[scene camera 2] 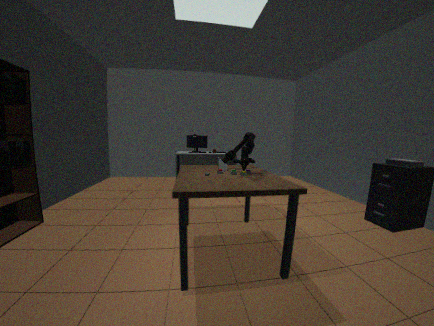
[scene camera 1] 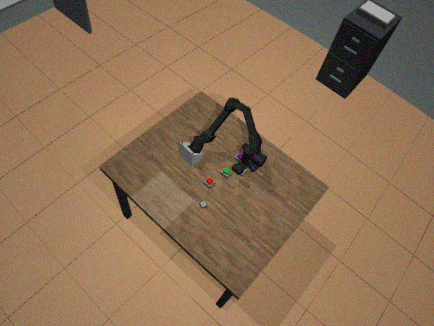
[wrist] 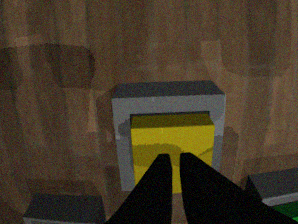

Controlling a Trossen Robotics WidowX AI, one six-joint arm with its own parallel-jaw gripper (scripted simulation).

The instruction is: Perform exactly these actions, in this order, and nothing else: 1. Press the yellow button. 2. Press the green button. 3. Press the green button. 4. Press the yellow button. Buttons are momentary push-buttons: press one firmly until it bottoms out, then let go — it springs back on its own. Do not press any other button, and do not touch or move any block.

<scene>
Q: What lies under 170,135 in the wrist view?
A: A yellow button.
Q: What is the gripper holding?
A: Nothing.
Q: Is the gripper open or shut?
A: Shut.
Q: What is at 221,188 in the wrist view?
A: The gripper.
</scene>
